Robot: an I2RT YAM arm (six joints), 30 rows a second.
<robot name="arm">
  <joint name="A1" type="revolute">
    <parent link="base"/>
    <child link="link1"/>
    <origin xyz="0 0 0.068" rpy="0 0 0"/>
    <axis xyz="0 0 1"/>
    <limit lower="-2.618" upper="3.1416"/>
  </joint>
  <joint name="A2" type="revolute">
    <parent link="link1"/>
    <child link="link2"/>
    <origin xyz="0.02 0.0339 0.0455" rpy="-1.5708 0 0"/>
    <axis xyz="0 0 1"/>
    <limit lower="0" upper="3.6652"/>
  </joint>
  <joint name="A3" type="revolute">
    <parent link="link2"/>
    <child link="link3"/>
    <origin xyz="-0.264 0 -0.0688" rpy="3.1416 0 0"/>
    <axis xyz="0 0 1"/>
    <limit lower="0" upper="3.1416"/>
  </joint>
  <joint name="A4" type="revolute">
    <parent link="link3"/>
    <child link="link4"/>
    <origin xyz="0.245 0.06 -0.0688" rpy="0 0 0"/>
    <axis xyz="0 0 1"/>
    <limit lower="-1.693" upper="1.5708"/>
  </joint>
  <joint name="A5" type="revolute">
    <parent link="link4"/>
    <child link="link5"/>
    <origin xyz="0.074 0.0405 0.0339" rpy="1.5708 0 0"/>
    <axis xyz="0 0 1"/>
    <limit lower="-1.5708" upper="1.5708"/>
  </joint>
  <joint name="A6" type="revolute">
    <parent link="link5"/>
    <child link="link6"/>
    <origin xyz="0.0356 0 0.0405" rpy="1.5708 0 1.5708"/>
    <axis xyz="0 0 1"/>
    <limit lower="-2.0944" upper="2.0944"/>
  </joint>
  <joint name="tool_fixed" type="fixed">
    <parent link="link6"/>
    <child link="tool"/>
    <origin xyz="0 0 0" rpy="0 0 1.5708"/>
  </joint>
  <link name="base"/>
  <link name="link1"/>
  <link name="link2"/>
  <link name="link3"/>
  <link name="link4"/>
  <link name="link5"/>
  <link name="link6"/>
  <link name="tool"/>
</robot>
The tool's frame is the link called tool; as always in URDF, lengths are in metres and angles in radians.
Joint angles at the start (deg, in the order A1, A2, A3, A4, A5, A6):
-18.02, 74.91, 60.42, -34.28, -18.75, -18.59
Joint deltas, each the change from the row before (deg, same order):
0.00, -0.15, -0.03, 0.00, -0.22, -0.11
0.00, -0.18, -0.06, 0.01, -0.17, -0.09
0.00, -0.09, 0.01, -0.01, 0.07, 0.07
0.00, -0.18, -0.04, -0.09, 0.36, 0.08
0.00, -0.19, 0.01, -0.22, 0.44, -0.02
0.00, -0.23, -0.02, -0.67, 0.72, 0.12
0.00, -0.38, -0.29, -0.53, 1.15, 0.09
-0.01, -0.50, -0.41, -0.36, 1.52, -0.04
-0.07, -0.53, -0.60, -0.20, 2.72, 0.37
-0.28, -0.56, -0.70, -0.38, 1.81, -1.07
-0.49, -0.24, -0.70, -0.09, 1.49, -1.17
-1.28, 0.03, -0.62, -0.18, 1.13, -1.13
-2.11, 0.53, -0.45, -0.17, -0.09, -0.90
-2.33, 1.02, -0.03, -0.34, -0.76, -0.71
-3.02, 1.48, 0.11, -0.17, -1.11, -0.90
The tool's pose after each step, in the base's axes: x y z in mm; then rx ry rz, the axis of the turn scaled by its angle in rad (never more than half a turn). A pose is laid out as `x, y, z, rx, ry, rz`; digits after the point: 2 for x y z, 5 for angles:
264.10, -73.75, 284.71, -0.16260, 2.35654, 0.09359
263.53, -73.45, 285.21, -0.16611, 2.35330, 0.09515
263.27, -73.41, 285.64, -0.16439, 2.35238, 0.09363
262.56, -73.41, 286.04, -0.16015, 2.35378, 0.08678
261.71, -73.40, 286.59, -0.15714, 2.35657, 0.07804
260.08, -73.32, 286.55, -0.14796, 2.36824, 0.06836
257.80, -73.30, 285.75, -0.13625, 2.38184, 0.04956
255.19, -73.45, 284.96, -0.12475, 2.39431, 0.02067
252.25, -74.56, 283.29, -0.09435, 2.41285, -0.02990
248.62, -75.87, 281.09, -0.09649, 2.42977, -0.07369
246.00, -78.29, 277.93, -0.09910, 2.44606, -0.11306
242.94, -84.04, 274.05, -0.08666, 2.46671, -0.14841
240.14, -93.06, 269.16, -0.05989, 2.48800, -0.15994
238.27, -103.20, 264.41, -0.02800, 2.50942, -0.15468
236.10, -116.72, 258.68, 0.01381, 2.53057, -0.14553

